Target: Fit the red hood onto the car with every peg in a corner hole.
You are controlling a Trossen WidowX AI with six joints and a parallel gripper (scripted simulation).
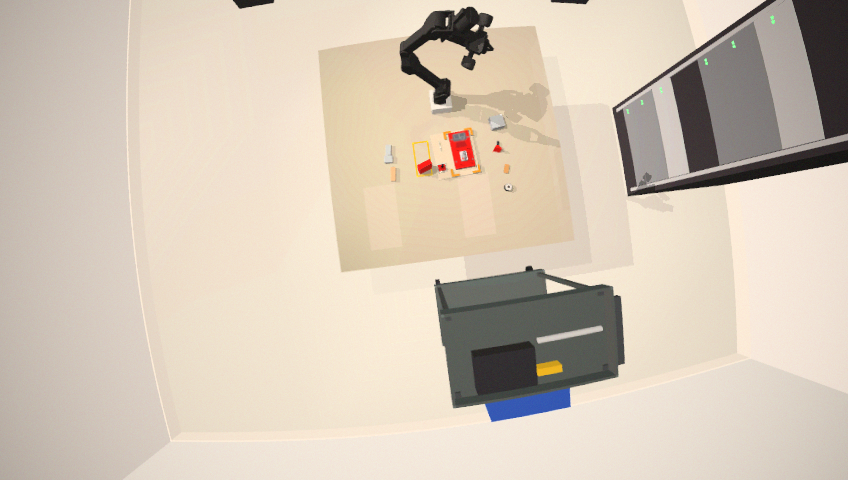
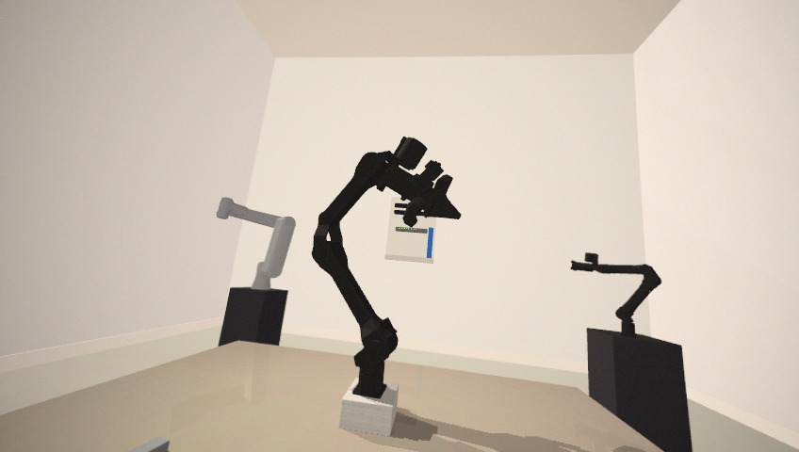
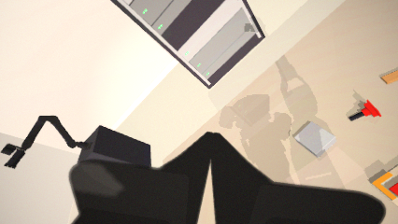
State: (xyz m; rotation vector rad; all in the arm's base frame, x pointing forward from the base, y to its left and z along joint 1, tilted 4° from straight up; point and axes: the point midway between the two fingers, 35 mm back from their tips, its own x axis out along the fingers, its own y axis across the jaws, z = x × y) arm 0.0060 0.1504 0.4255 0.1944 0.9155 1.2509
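The red hood is 34 cm ahead of my gripper tip, 28 cm to the right of it and 42 cm below it. Round my gripper tip: jig: 26 cm ahead, 10 cm to the right, 45 cm below.
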